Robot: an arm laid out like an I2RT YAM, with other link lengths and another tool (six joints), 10 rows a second.
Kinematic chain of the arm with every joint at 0, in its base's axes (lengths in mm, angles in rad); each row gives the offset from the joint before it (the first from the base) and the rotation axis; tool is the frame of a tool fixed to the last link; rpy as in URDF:
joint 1: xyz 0 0 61.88 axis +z
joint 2: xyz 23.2 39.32 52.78 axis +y
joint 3: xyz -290.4 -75.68 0 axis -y
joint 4: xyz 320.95 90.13 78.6 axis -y
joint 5: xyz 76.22 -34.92 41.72 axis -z
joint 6: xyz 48.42 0 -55.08 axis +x
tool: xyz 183 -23 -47 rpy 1.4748 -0.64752 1.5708
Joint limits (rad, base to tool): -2.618..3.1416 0..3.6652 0..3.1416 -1.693..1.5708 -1.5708..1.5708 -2.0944..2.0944
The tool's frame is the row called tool.
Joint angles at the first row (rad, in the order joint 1, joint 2, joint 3, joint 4, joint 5, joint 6):
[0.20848 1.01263 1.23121 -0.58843 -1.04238 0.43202]
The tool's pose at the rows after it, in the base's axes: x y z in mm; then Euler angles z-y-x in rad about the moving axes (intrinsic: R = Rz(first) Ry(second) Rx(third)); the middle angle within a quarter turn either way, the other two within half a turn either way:
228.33 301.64 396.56 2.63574 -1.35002 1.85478
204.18 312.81 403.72 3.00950 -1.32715 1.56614
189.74 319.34 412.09 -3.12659 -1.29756 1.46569
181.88 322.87 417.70 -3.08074 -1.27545 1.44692
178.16 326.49 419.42 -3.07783 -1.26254 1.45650
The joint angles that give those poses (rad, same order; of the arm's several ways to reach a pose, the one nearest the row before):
[0.25805 0.95045 1.16027 -0.41983 -1.17057 0.52395]
[0.29508 0.90619 1.08663 -0.24662 -1.23159 0.61818]
[0.32559 0.89208 1.07251 -0.17260 -1.25142 0.65748]
[0.34504 0.89322 1.08319 -0.16346 -1.25983 0.65328]
[0.36449 0.89896 1.09579 -0.17909 -1.25258 0.63192]

